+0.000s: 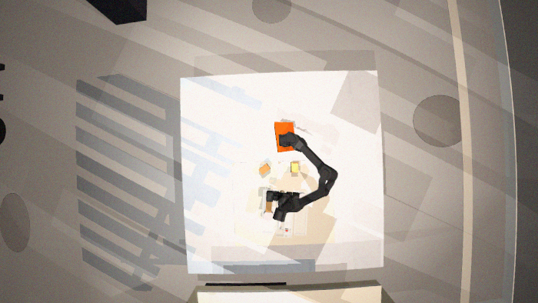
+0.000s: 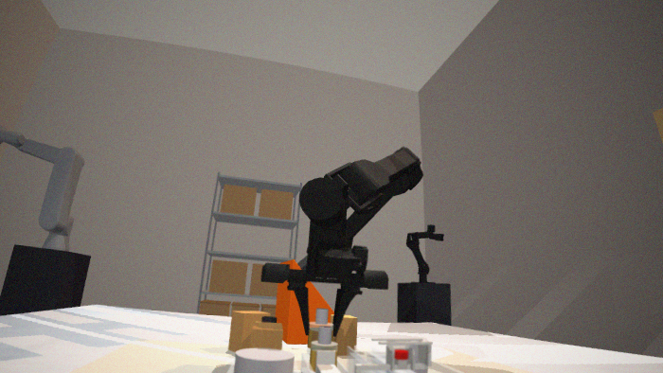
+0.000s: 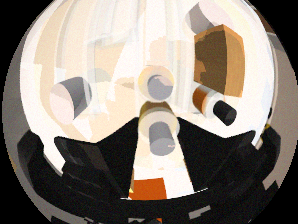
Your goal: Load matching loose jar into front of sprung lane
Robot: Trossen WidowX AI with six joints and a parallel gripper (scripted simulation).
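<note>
My gripper tip is 6 cm short of the brown box, 8 cm to the left of it and 2 cm above it. Also, from my gripper tip: red mark 22 cm ahead, 1 cm to the left, 2 cm above.
</note>
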